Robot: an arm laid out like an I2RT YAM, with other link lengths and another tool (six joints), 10 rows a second.
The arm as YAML. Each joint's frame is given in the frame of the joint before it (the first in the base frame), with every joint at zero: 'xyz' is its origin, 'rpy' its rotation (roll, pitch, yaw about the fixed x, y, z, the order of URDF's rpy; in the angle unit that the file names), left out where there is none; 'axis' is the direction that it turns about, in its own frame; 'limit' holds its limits. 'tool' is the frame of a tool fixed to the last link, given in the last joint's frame.
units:
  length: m
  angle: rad
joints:
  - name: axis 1
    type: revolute
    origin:
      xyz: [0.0, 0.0, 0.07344]
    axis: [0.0, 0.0, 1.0]
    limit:
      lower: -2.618
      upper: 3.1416
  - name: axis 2
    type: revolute
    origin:
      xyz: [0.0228, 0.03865, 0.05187]
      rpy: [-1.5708, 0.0, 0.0]
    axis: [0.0, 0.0, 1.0]
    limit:
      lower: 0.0
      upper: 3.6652
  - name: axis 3
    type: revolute
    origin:
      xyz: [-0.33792, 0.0, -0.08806]
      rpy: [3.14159, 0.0, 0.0]
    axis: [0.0, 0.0, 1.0]
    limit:
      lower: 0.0
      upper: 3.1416
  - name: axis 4
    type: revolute
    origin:
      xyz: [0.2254, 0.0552, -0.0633]
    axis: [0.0, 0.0, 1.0]
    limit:
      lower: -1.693
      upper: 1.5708
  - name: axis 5
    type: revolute
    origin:
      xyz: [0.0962, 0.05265, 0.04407]
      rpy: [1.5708, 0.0, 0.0]
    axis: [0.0, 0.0, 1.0]
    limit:
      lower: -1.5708
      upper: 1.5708
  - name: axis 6
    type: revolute
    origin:
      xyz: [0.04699, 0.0, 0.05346]
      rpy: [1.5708, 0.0, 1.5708]
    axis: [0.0, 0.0, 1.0]
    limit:
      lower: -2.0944
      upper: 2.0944
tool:
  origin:
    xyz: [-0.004, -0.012, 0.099]
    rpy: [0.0, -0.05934, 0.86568]
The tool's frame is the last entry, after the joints.
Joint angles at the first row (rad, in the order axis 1, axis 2, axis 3, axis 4, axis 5, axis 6):
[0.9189 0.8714 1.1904 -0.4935 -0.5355 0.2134]
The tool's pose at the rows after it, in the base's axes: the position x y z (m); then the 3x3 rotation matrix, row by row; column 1 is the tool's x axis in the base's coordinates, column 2 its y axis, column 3 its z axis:
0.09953 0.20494 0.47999; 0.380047 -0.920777 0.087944; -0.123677 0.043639 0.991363; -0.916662 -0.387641 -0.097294
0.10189 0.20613 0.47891; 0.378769 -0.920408 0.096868; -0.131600 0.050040 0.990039; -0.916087 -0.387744 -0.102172
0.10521 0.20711 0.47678; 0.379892 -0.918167 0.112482; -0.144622 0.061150 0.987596; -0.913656 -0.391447 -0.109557
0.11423 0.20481 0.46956; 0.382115 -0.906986 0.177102; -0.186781 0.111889 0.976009; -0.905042 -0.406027 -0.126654
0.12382 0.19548 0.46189; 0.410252 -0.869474 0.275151; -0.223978 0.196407 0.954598; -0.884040 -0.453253 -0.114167
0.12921 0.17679 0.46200; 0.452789 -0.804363 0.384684; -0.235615 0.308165 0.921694; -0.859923 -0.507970 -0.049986
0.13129 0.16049 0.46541; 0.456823 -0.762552 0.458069; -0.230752 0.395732 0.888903; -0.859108 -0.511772 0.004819
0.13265 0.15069 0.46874; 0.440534 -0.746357 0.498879; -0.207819 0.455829 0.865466; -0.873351 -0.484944 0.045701
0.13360 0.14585 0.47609; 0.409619 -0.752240 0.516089; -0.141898 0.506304 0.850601; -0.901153 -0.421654 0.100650
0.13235 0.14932 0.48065; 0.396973 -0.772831 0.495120; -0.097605 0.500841 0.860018; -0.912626 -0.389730 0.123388
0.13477 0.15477 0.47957; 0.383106 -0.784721 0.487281; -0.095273 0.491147 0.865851; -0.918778 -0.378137 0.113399
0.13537 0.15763 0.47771; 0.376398 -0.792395 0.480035; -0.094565 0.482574 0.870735; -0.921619 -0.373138 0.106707
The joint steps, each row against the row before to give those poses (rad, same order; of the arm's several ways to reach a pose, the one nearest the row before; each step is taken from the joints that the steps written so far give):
[0.0000 0.0043 0.0012 0.0007 0.0023 -0.0018]
[0.0001 0.0047 0.0000 0.0001 0.0095 -0.0014]
[-0.0002 0.0040 -0.0025 -0.0002 0.0164 -0.0054]
[0.0001 -0.0065 -0.0176 -0.0011 0.0674 -0.0115]
[-0.0001 -0.0384 -0.0551 0.0398 0.1010 -0.0253]
[0.0000 -0.0723 -0.0700 0.0712 0.1138 -0.0220]
[0.0001 -0.0544 -0.0370 0.0398 0.0796 0.0145]
[0.0000 -0.0310 -0.0231 0.0325 0.0453 0.0377]
[-0.0001 -0.0166 -0.0229 0.0597 0.0188 0.0750]
[-0.0001 0.0066 -0.0061 0.0350 -0.0247 0.0379]
[0.0002 0.0179 0.0016 0.0059 -0.0104 0.0124]
[0.0000 0.0070 -0.0029 0.0031 -0.0091 0.0052]

